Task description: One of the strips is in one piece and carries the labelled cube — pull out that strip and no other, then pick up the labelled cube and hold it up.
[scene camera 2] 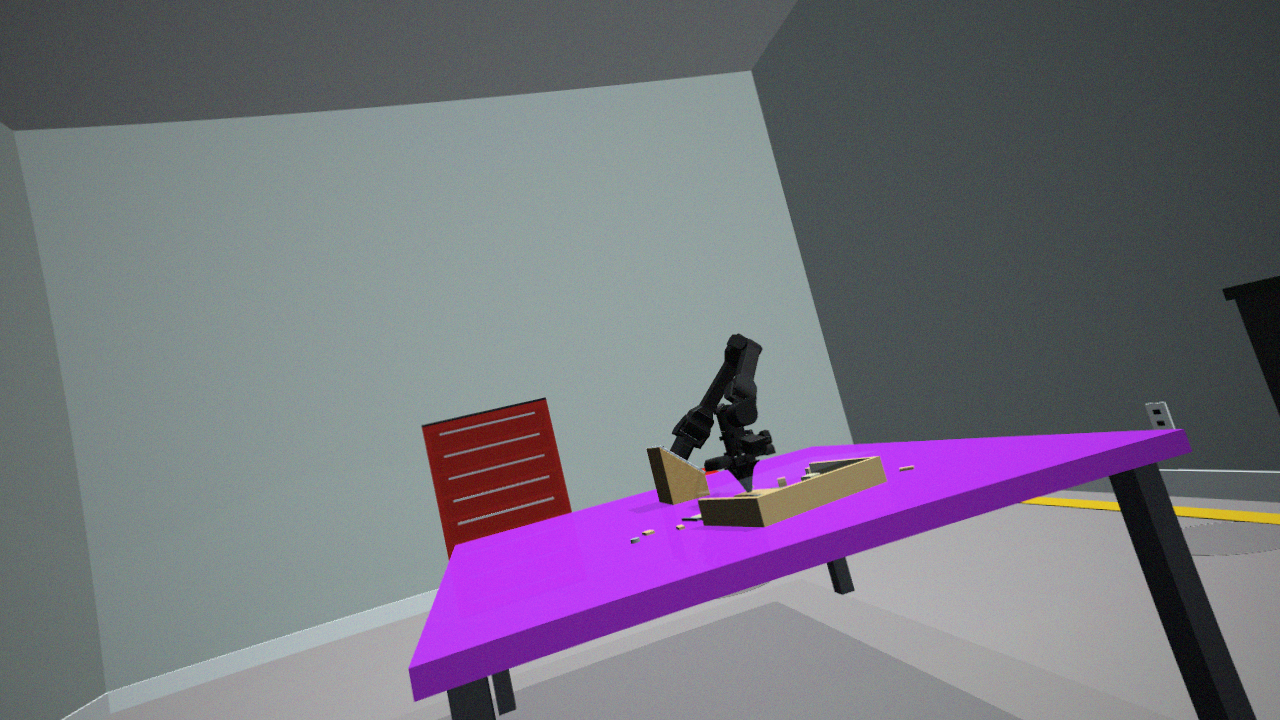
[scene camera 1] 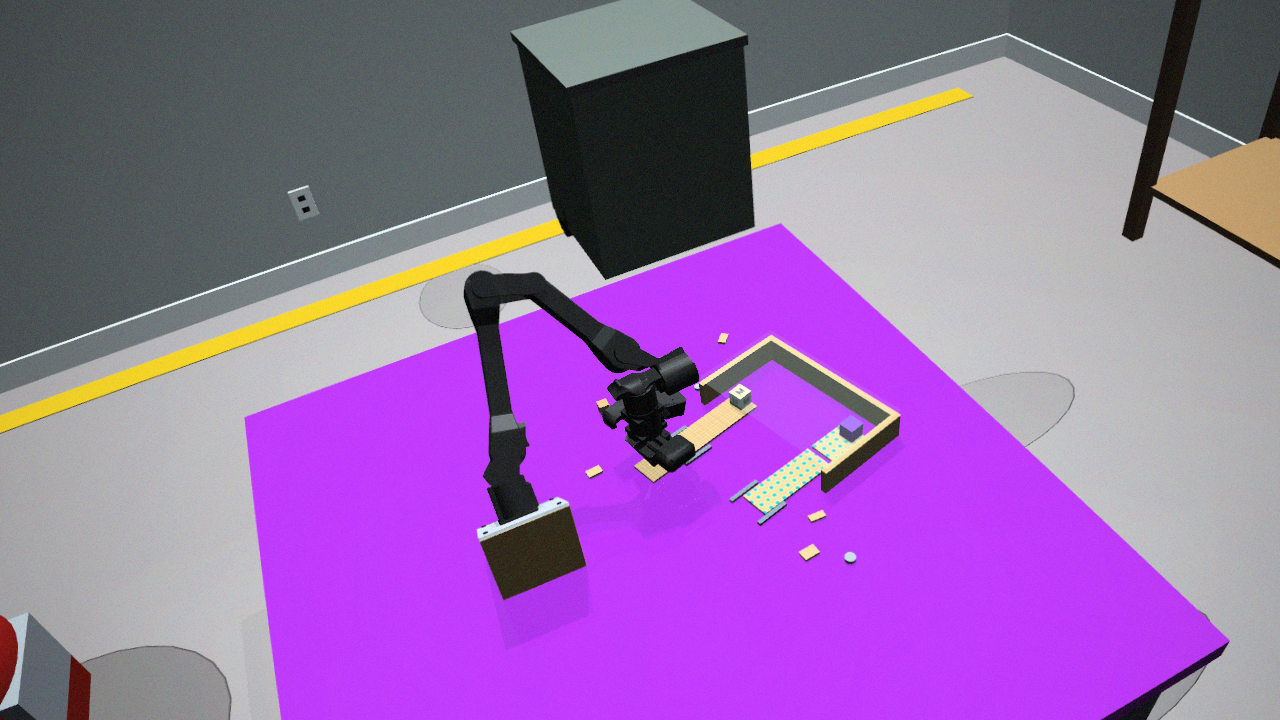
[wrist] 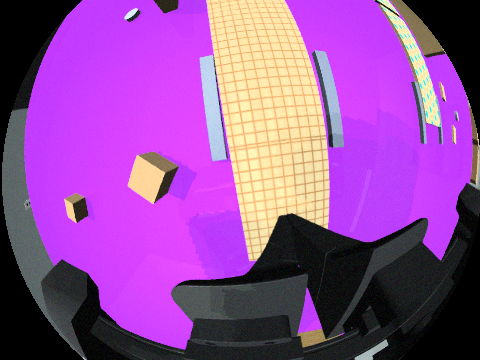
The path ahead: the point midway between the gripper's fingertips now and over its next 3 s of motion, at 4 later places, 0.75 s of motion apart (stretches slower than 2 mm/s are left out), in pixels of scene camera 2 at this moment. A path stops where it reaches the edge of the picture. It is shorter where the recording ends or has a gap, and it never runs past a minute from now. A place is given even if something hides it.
My gripper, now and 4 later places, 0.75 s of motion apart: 749, 492; 742, 492; 737, 492; 731, 493; 727, 493
